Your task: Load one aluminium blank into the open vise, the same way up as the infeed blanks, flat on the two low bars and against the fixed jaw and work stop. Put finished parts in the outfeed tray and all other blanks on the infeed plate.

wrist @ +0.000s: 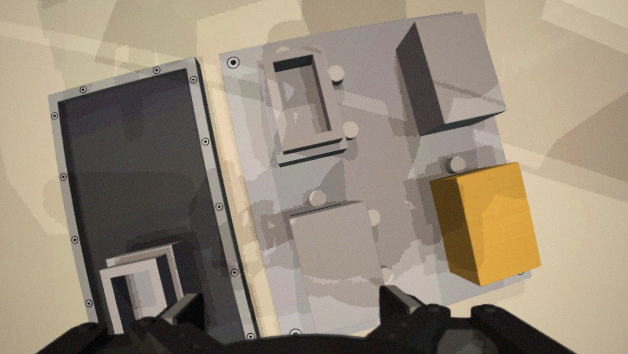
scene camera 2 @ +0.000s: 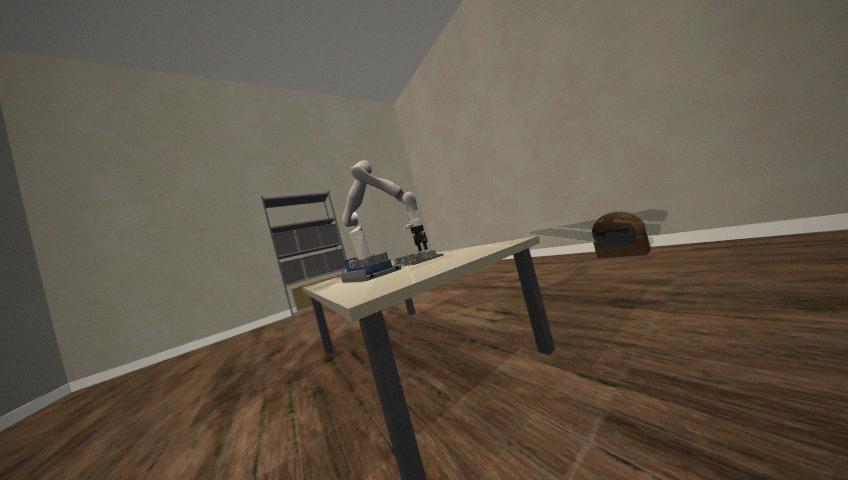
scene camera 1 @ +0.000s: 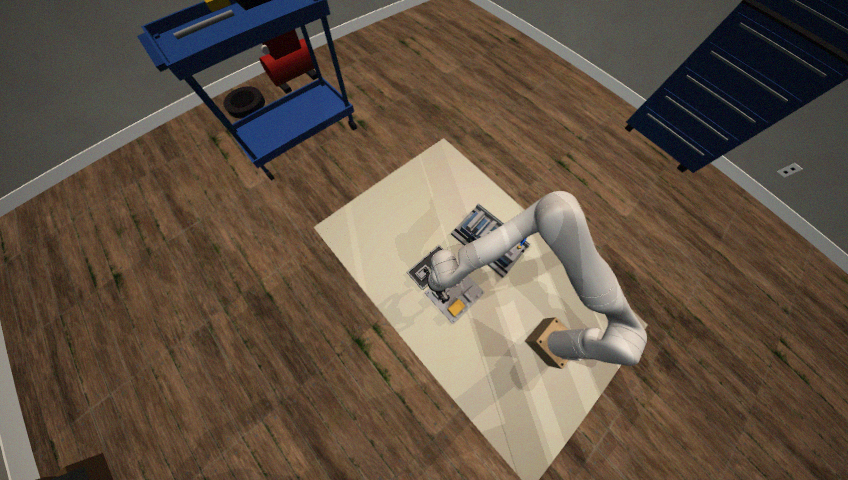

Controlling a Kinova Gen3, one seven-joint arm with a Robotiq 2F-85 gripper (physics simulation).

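Pixels of known places: gripper, fingertip midpoint: (wrist: 292,310) (scene camera 2: 423,250); arm's base, link origin: (scene camera 2: 364,257) (scene camera 1: 558,343).
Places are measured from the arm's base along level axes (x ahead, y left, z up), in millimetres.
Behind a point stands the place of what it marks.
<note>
My gripper (scene camera 1: 441,295) {x 463, y 209, z -49 mm} (scene camera 2: 421,248) {x 463, y 209, z -49 mm} (wrist: 292,310) {x 463, y 209, z -49 mm} is open and empty, pointing down above the infeed plate (scene camera 1: 453,319) {x 318, y 227, z -89 mm} (wrist: 382,170) {x 395, y 150, z -89 mm}. In the wrist view a plain flat grey blank (wrist: 335,250) {x 437, y 186, z -53 mm} reaches down between the fingertips; its near edge is partly hidden. A pocketed grey part (wrist: 320,140) {x 433, y 130, z -54 mm} lies beyond it, pocket up. A taller grey block (wrist: 467,75) {x 346, y 109, z -53 mm} and a yellow block (wrist: 500,220) {x 346, y 190, z -53 mm} (scene camera 1: 456,307) {x 346, y 193, z -53 mm} stand on the right. The dark outfeed tray (wrist: 212,175) {x 497, y 134, z -85 mm} (scene camera 1: 419,262) {x 588, y 182, z -85 mm} holds a stepped, pocketed part (wrist: 131,267) {x 541, y 175, z -56 mm} at its near end. The vise (scene camera 1: 479,223) {x 547, y -130, z -37 mm} (scene camera 2: 374,268) {x 600, y -146, z -57 mm} is partly hidden by the arm; its inside is unclear.
Round locating pins (wrist: 351,130) {x 411, y 123, z -81 mm} stand beside the pieces on the plate. The tray lies close left of the plate in the wrist view. The arm (scene camera 1: 493,246) {x 410, y 120, z 401 mm} reaches over the vise from its wooden base (scene camera 1: 542,340) {x 52, y 41, z 3 mm}. All stand on the pale table (scene camera 1: 380,220) {x 861, y 190, z -97 mm} (scene camera 2: 464,270) {x 1039, y -12, z -116 mm}.
</note>
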